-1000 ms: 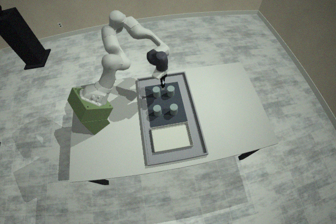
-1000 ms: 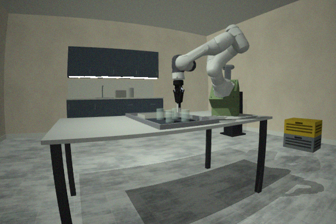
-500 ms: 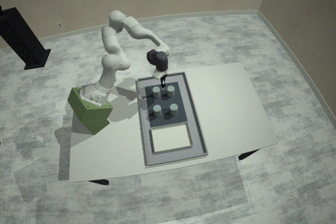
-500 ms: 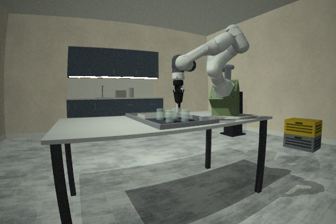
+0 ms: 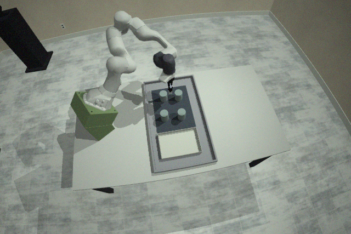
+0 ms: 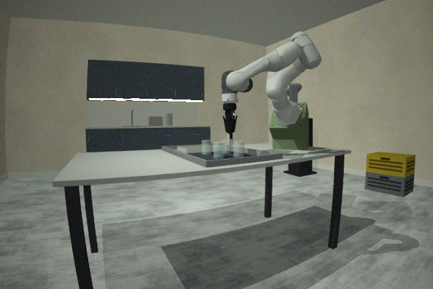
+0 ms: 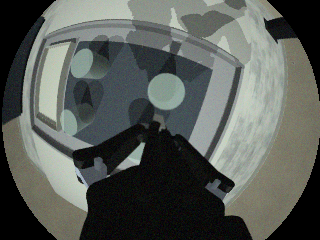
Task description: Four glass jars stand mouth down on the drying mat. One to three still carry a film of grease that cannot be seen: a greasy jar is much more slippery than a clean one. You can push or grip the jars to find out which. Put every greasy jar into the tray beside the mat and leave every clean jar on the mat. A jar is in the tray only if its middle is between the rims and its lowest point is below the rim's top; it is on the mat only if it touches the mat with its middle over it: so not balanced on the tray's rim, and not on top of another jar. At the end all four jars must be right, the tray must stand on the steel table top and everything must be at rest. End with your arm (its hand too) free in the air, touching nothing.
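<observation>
Right now my hand is 110 mm above the dark drying mat, 100 mm to the left of it and 10 mm short of it. From my hand the other things lie so: white tray (410 mm to the right, 100 mm below, 30 mm ahead); grey steel surround (200 mm to the right, 110 mm below, 30 mm ahead).
</observation>
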